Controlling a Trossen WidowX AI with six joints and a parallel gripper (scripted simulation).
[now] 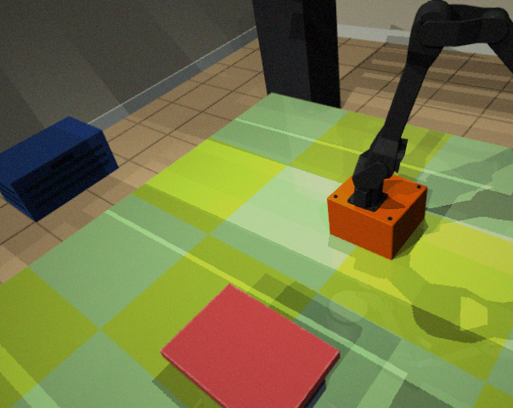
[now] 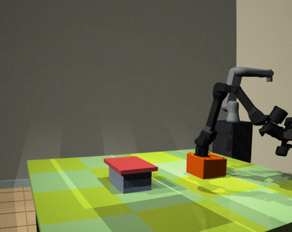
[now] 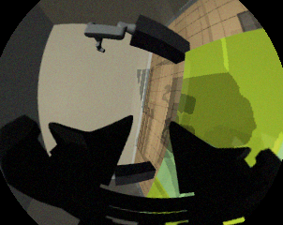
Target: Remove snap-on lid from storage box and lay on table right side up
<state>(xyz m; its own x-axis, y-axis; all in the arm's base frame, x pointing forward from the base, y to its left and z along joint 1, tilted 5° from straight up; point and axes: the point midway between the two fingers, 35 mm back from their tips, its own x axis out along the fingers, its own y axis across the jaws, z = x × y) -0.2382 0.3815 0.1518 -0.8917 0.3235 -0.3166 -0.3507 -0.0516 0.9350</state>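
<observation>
Right now my gripper tip is 700 mm short of the red lid, 400 mm to the left of it and 100 mm above it. Round my gripper tip: grey-blue storage box 700 mm ahead, 400 mm to the right, 150 mm below.
</observation>
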